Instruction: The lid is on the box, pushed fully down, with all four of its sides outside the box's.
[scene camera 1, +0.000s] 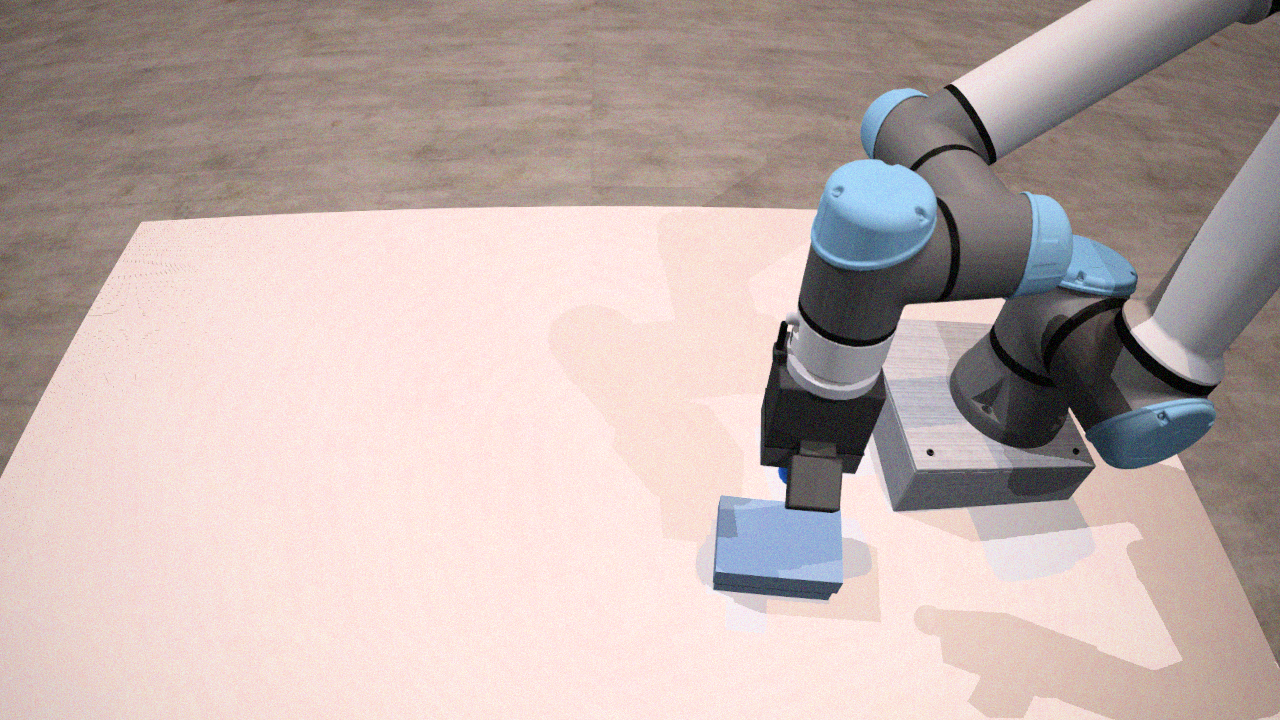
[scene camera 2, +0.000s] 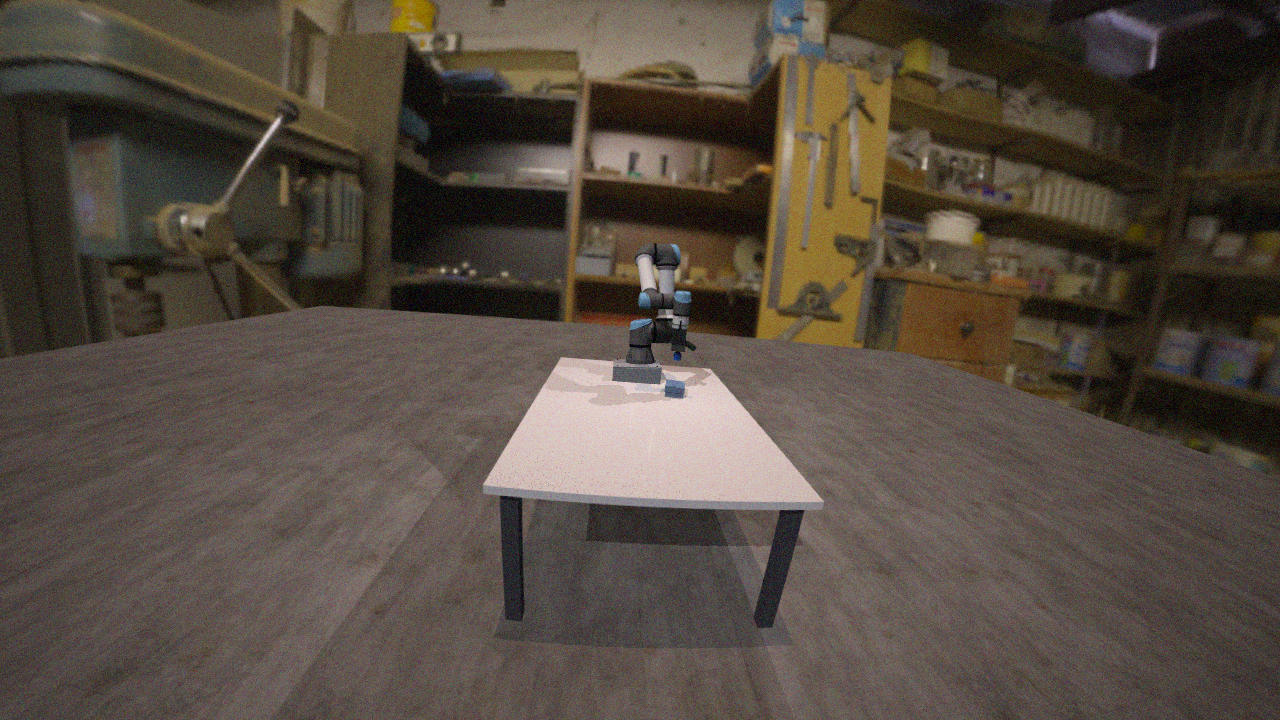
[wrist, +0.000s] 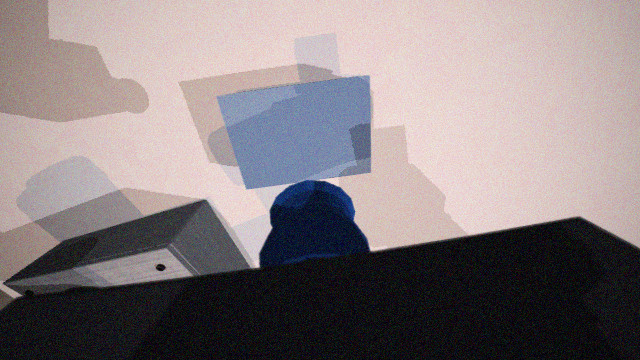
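Pixels of known places: hand at its tool point: (scene camera 2: 677, 359) (wrist: 312, 218); arm's base at its link origin: (scene camera 1: 1005, 400) (scene camera 2: 639, 362).
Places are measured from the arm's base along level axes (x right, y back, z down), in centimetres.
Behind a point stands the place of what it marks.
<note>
The blue lid (scene camera 1: 776, 539) {x -20.9, y -28.2, z 2.4 cm} (wrist: 300, 132) {x -21.2, y -27.7, z 2.4 cm} lies about level on the blue box (scene camera 1: 771, 592) {x -24.9, y -27.8, z 6.6 cm}, near the robot's base. In scene camera 1 a low strip of the box shows below the lid's front edge, set in at the right front corner. The far sides are hidden, so I cannot tell whether all four lid sides are outside the box's or how far down the lid sits. Lid and box are tiny in scene camera 2. My suction gripper (scene camera 2: 677, 356) (wrist: 312, 186) is off and holds nothing. Its blue cup hangs above the lid, apart from it, and is mostly hidden in scene camera 1.
The arm's grey base block (scene camera 1: 989, 488) {x -11.0, y -2.6, z 3.3 cm} (scene camera 2: 636, 372) {x -0.4, y -15.5, z 2.1 cm} (wrist: 182, 260) {x -10.5, y -13.9, z -1.0 cm} stands close by, to the right of the box in scene camera 1. The pale table (scene camera 1: 358, 447) {x -13.5, y -77.4, z 7.4 cm} (scene camera 2: 653, 447) {x -16.9, y -94.2, z 7.4 cm} extends far to the left there. Shelves (scene camera 2: 666, 86) stand behind in scene camera 2.
</note>
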